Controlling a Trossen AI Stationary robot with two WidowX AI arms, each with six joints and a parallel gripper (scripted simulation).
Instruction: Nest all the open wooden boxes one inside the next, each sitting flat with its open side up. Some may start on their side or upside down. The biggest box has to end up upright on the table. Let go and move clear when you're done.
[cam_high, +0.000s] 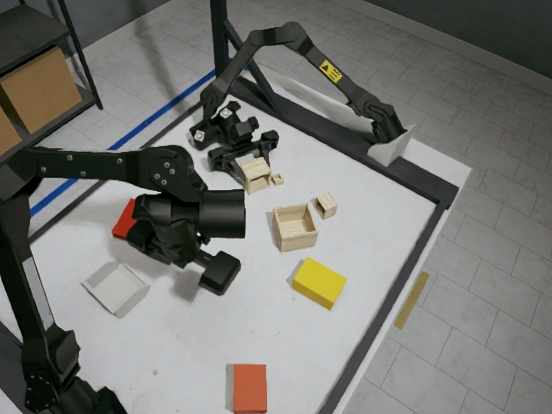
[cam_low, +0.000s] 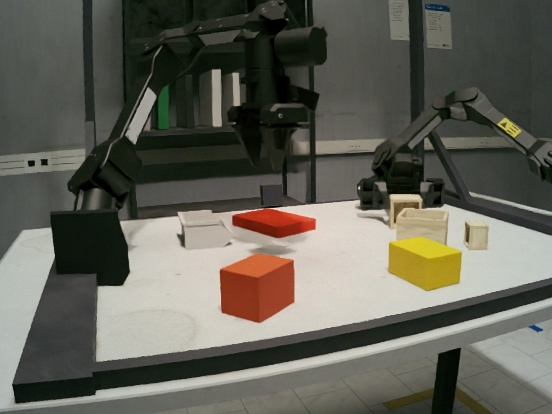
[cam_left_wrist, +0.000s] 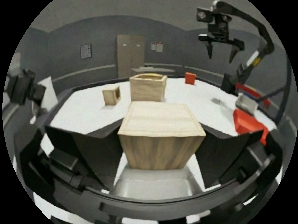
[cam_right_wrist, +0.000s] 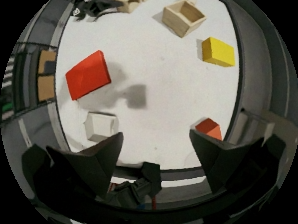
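The medium wooden box is 20 mm below my left hand and 10 mm ahead of it. The rest, counted from my left hand: biggest wooden box 190 mm ahead, 50 mm to the right, 30 mm below; small wooden box 200 mm ahead, 60 mm to the left, 30 mm below; tiny wooden box 50 mm ahead, 40 mm to the left, 40 mm below.
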